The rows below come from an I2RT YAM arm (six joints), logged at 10 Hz.
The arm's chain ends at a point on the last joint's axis. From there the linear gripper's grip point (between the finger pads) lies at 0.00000 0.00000 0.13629 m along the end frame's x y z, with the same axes.
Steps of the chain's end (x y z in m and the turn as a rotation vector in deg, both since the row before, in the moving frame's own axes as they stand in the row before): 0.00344, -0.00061, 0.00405, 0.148, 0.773, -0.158; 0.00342, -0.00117, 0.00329, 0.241, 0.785, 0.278; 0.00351, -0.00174, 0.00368, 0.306, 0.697, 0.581; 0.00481, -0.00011, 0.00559, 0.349, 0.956, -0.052; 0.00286, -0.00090, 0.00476, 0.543, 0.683, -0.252; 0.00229, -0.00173, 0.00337, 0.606, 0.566, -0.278; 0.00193, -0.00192, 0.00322, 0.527, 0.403, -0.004; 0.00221, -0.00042, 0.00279, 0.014, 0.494, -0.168; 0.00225, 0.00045, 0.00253, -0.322, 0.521, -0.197; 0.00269, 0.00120, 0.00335, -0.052, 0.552, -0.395
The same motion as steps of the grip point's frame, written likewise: 0.00528, -0.00096, 0.00404, 0.148, 0.773, -0.158; 0.00529, -0.00174, 0.00328, 0.241, 0.785, 0.278; 0.00517, -0.00246, 0.00367, 0.306, 0.697, 0.581; 0.00708, -0.00094, 0.00557, 0.349, 0.956, -0.052; 0.00448, -0.00220, 0.00474, 0.543, 0.683, -0.252; 0.00363, -0.00317, 0.00336, 0.606, 0.566, -0.278; 0.00289, -0.00317, 0.00321, 0.527, 0.403, -0.004; 0.00339, -0.00046, 0.00278, 0.014, 0.494, -0.168; 0.00349, 0.00121, 0.00252, -0.322, 0.521, -0.197; 0.00400, 0.00132, 0.00334, -0.052, 0.552, -0.395
